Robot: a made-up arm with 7 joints. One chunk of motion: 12 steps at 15 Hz.
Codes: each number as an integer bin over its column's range. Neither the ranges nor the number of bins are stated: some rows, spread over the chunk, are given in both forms.
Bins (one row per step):
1: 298 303 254 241 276 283 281
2: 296 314 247 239 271 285 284
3: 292 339 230 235 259 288 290
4: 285 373 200 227 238 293 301
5: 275 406 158 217 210 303 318
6: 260 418 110 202 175 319 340
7: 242 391 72 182 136 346 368
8: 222 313 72 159 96 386 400
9: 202 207 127 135 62 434 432
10: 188 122 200 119 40 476 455
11: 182 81 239 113 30 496 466
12: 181 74 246 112 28 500 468
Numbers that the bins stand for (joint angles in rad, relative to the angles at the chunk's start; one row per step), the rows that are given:
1: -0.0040 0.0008 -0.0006 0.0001 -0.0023 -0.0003 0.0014
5: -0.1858 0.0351 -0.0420 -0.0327 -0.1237 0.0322 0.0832
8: -0.6049 0.0041 -0.0790 -0.1122 -0.3334 0.1670 0.2645
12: -0.9290 -0.0754 -0.0041 -0.1766 -0.4585 0.3521 0.4149
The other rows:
2: -0.0198 0.0045 -0.0037 -0.0026 -0.0115 0.0029 0.0080
3: -0.0514 0.0128 -0.0110 -0.0081 -0.0336 0.0078 0.0213
4: -0.1068 0.0241 -0.0239 -0.0190 -0.0722 0.0159 0.0456
6: -0.3044 0.0391 -0.0626 -0.0533 -0.1881 0.0581 0.1319
7: -0.4467 0.0301 -0.0790 -0.0807 -0.2598 0.1020 0.1938
9: -0.7630 -0.0311 -0.0553 -0.1451 -0.3959 0.2449 0.3353
10: -0.8737 -0.0594 -0.0239 -0.1670 -0.4364 0.3132 0.3862
11: -0.9211 -0.0731 -0.0071 -0.1752 -0.4548 0.3456 0.4105

